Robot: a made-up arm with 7 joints.
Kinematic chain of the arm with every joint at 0, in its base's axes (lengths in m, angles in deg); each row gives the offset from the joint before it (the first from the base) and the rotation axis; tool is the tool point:
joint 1: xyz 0 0 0.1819 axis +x
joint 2: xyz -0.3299 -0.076 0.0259 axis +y
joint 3: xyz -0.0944 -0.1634 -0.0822 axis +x
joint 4: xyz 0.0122 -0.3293 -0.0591 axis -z
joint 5: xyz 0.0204 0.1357 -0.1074 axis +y
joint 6: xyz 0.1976 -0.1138 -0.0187 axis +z
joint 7: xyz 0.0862 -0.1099 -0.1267 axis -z
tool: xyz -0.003 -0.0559 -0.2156
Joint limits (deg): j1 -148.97..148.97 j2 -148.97..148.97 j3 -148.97..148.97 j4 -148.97..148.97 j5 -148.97..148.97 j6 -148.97..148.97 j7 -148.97..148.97
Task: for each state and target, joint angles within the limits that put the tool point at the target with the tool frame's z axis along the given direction. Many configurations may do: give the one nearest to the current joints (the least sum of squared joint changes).
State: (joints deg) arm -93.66 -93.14 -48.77 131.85 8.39 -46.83 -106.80
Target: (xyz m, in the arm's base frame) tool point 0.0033 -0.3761 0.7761 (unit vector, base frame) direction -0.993 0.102 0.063
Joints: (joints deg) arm -83.38 -59.80 -30.90 128.37 40.80 -76.53 -94.97
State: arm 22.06 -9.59 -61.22 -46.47 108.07 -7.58 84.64
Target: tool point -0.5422 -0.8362 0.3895 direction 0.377 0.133 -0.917
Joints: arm 20.72 5.86 -56.45 -52.42 129.99 -5.03 94.44
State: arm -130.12 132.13 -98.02 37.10 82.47 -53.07 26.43
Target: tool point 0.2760 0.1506 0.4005 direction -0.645 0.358 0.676
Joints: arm -148.97 145.12 -96.54 -8.99 130.20 -31.16 17.29
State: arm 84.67 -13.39 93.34 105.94 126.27 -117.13 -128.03
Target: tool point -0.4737 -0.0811 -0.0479 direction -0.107 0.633 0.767
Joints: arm 59.44 5.63 127.00 97.20 133.24 -98.28 -135.14
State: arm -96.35 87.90 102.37 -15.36 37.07 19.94 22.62
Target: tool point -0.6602 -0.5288 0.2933 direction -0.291 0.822 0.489
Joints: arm -136.87 68.92 107.08 16.07 -17.95 28.26 23.45
